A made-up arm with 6 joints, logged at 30 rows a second.
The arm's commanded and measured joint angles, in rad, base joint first. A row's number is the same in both.
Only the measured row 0 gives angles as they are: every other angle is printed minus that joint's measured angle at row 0.
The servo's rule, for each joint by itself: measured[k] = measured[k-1] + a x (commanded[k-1-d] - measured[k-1]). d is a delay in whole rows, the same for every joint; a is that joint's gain. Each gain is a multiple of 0.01, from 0.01 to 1. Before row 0 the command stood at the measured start. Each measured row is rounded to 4 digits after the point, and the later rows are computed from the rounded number. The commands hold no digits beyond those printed.
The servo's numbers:
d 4
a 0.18 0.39 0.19 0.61 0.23 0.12
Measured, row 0:
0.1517, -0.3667, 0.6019, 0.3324, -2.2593, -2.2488
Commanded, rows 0 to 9:
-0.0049, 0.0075, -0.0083, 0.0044, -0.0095, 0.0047
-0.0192, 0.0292, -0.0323, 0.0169, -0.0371, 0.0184
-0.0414, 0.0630, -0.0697, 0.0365, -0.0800, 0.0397
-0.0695, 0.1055, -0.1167, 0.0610, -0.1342, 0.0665
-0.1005, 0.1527, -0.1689, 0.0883, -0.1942, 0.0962
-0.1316, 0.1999, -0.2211, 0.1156, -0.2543, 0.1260
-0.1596, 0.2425, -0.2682, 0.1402, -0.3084, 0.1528
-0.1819, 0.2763, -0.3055, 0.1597, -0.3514, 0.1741
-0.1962, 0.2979, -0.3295, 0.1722, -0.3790, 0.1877
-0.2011, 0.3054, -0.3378, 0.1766, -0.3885, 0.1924
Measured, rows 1 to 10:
0.0000, 0.0000, 0.0000, 0.0000, 0.0000, 0.0000
0.0000, 0.0000, 0.0000, 0.0000, 0.0000, 0.0000
0.0000, 0.0000, 0.0000, 0.0000, 0.0000, 0.0000
0.0000, 0.0000, 0.0000, 0.0000, 0.0000, 0.0000
-0.0009, 0.0029, -0.0016, 0.0027, -0.0022, 0.0006
-0.0042, 0.0132, -0.0074, 0.0114, -0.0102, 0.0027
-0.0109, 0.0326, -0.0192, 0.0267, -0.0263, 0.0071
-0.0214, 0.0610, -0.0377, 0.0476, -0.0511, 0.0142
-0.0356, 0.0968, -0.0626, 0.0724, -0.0840, 0.0240
-0.0529, 0.1370, -0.0927, 0.0988, -0.1232, 0.0362

